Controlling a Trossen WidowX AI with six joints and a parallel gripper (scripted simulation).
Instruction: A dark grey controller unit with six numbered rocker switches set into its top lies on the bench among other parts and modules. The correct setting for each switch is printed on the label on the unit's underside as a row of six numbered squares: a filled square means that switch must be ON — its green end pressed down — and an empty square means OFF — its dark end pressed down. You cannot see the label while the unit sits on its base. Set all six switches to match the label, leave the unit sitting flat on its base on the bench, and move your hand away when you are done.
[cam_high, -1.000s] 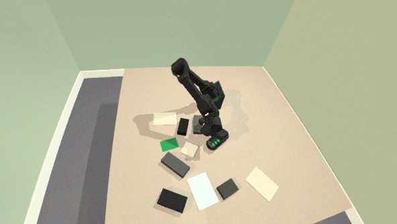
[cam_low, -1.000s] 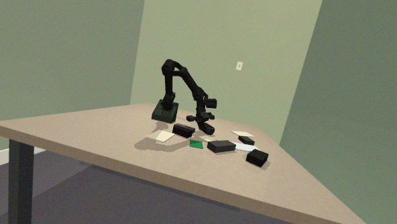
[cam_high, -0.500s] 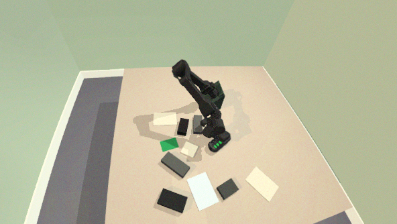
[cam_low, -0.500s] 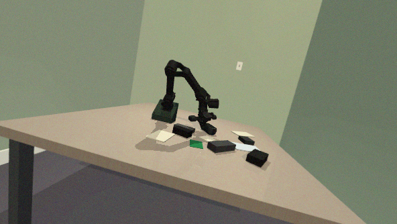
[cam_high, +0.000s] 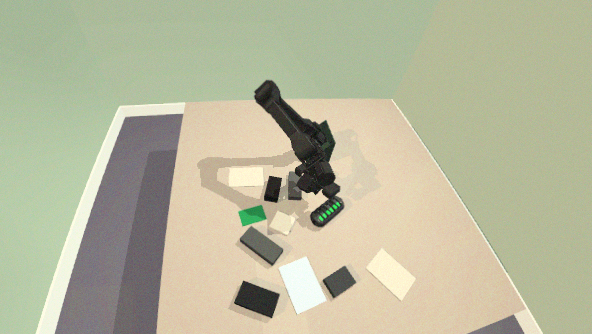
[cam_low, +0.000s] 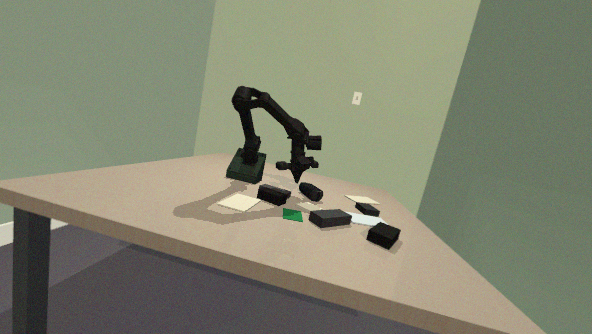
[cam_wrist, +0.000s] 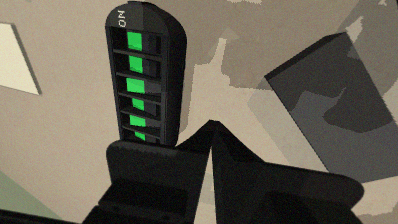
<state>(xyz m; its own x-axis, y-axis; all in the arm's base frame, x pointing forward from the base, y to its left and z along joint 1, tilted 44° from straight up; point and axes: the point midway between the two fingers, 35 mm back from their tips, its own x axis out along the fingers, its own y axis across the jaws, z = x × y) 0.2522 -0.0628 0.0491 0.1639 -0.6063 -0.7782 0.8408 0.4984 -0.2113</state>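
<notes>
My gripper tip is now 80 mm past the grey module, 60 mm to the left of it and 40 mm above it. From my gripper tip the other things lie so: cream tile (140 mm to the right, 80 mm ahead, 50 mm below); green card (250 mm to the right, 60 mm below, 30 mm ahead); black block (160 mm to the right, 70 mm behind, 40 mm below).
</notes>
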